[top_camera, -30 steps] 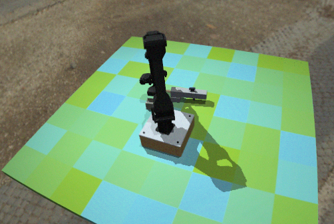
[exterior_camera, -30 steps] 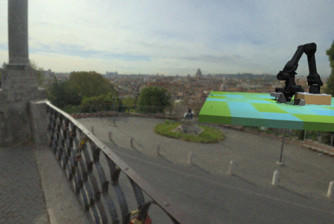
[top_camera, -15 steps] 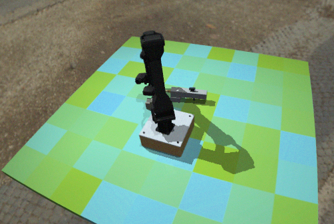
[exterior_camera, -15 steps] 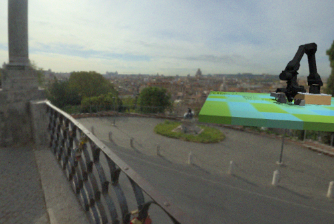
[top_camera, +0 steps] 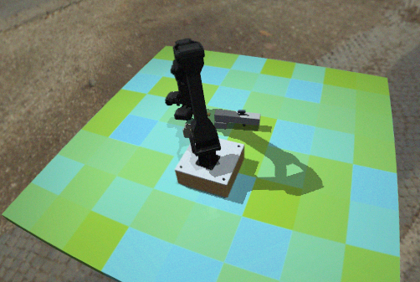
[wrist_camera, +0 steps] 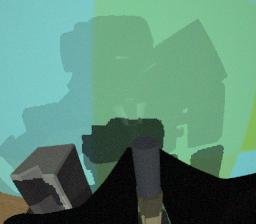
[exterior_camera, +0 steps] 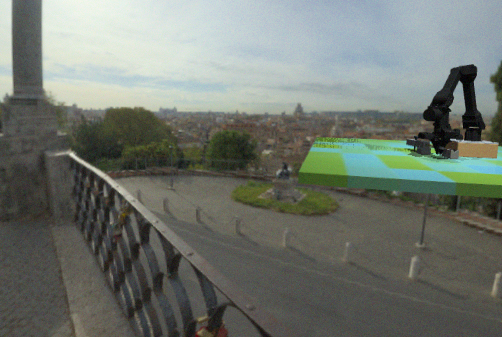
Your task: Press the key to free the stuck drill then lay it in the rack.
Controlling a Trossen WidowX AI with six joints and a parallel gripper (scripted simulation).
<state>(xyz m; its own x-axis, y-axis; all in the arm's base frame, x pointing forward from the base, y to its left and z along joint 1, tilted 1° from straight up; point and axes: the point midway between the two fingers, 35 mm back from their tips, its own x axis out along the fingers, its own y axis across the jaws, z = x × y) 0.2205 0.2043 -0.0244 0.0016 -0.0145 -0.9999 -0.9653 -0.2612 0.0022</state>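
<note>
The rack lies 60 mm behind my gripper tip and 50 mm to the right of it. Also, from my gripper tip: dark key 60 mm ahead, 220 mm to the right, 30 mm above; then grey holder block 50 mm ahead, 190 mm to the right, 20 mm above; then drill 10 mm ahead, 40 mm to the right, 30 mm above.
</note>
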